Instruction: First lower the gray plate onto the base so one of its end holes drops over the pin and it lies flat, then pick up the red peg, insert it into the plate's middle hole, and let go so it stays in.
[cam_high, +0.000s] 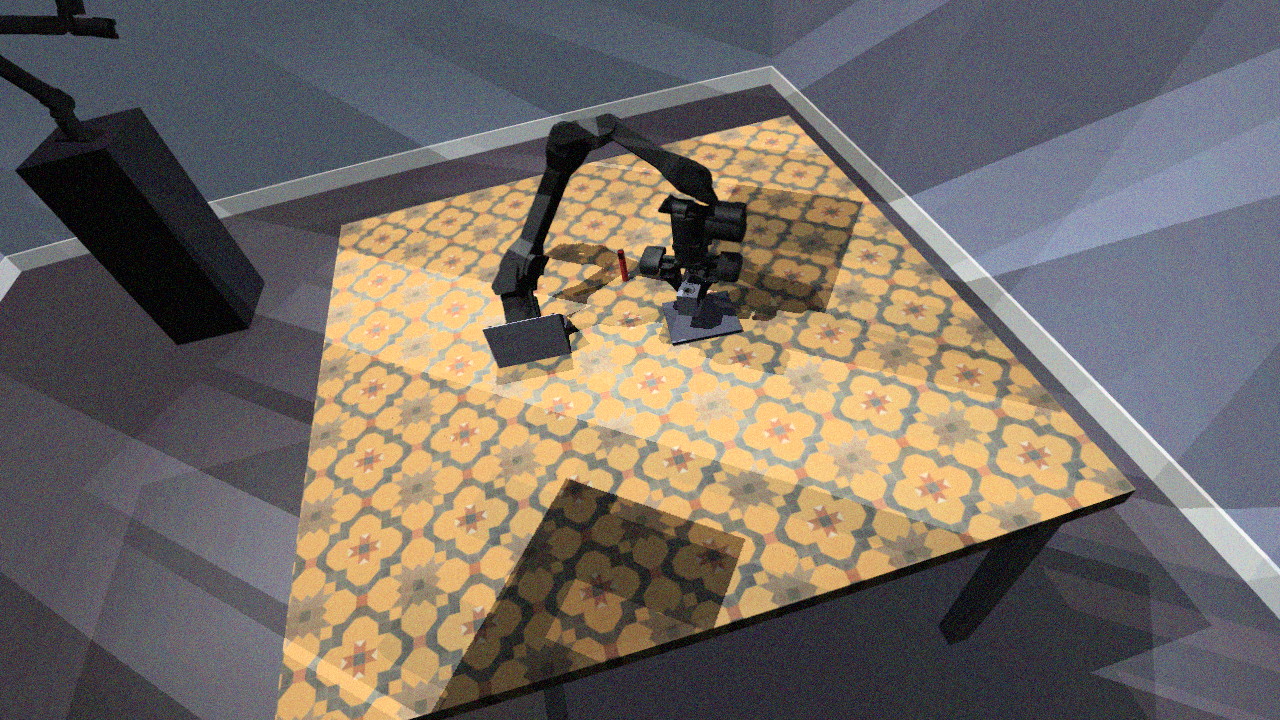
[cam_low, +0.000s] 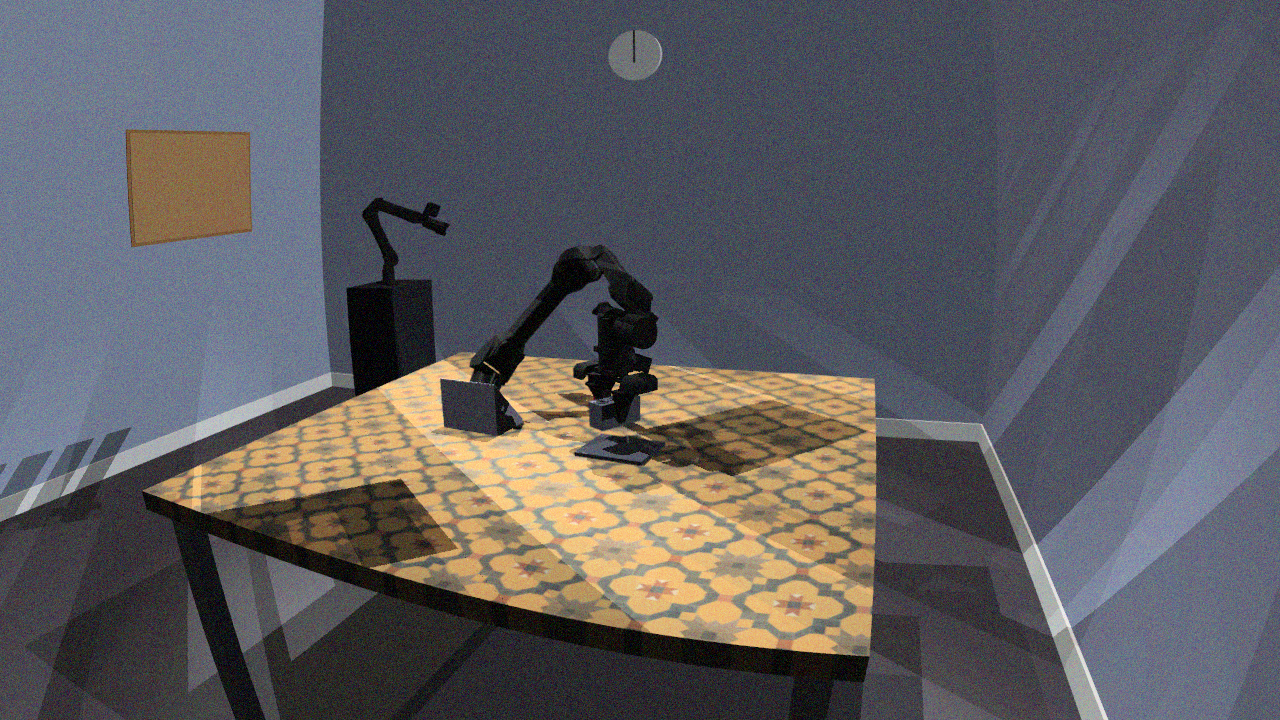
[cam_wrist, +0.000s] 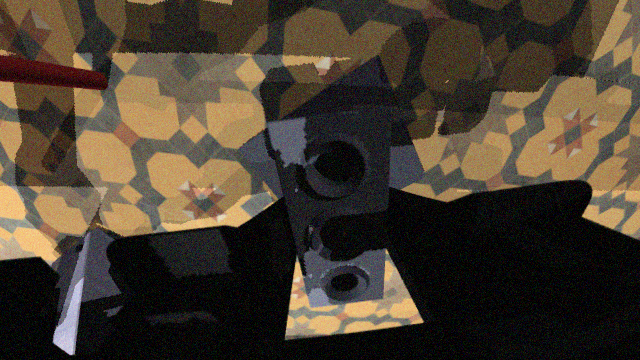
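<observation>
My gripper tip is now 5 cm above the flat square base, 1 cm to the right of it and 1 cm short of it. Round my gripper tip: red peg: 17 cm to the left, 11 cm behind, 2 cm below; then gray plate: 3 cm above.
</observation>
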